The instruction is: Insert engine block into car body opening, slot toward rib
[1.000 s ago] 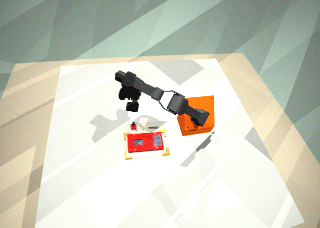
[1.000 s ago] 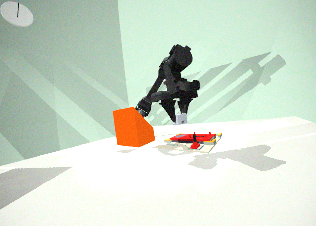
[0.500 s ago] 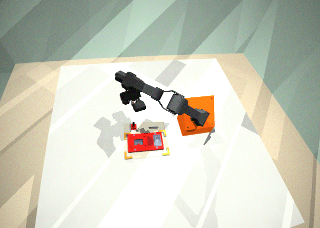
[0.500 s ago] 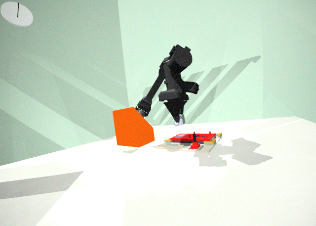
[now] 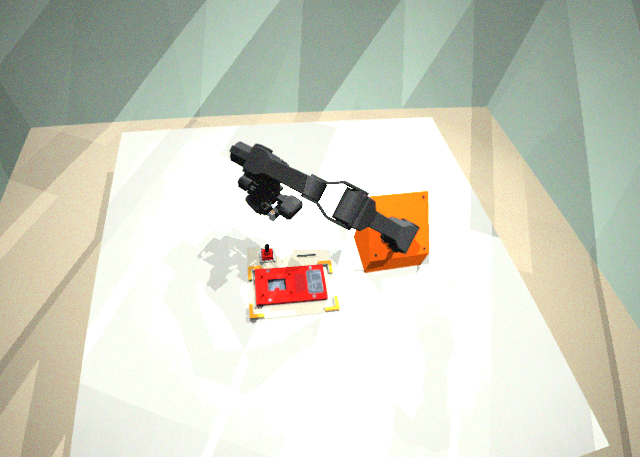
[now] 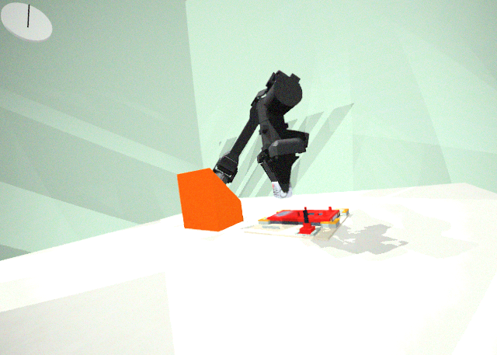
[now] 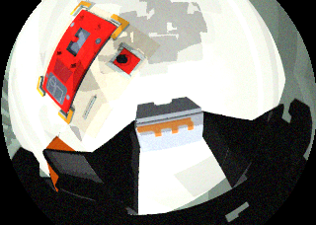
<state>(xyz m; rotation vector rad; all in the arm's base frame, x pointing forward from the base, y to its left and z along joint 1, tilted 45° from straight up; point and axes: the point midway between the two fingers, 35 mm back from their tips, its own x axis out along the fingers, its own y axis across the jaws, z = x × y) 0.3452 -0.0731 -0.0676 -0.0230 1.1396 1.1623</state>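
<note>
My gripper tip is now right at the engine block. The rest, counted from my gripper tip: black post: 90 mm below, 80 mm to the left, 20 mm ahead.
</note>
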